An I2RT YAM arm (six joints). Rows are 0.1 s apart.
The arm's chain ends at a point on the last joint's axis. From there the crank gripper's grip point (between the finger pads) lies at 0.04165 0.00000 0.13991 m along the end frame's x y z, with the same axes.
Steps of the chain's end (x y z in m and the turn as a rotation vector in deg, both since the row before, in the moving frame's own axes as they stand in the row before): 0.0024 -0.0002 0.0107 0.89 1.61 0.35; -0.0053 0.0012 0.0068 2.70 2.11 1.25; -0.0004 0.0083 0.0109 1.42 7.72 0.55; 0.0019 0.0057 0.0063 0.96 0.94 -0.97; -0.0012 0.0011 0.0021 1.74 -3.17 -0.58
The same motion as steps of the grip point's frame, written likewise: 0.0063 -0.0021 0.0095 0.89 1.61 0.35; -0.0001 -0.0044 0.0050 2.70 2.11 1.25; 0.0180 0.0054 0.0040 1.42 7.72 0.55; 0.0042 0.0026 0.0056 0.96 0.94 -0.97; -0.0090 -0.0036 0.0041 1.74 -3.17 -0.58
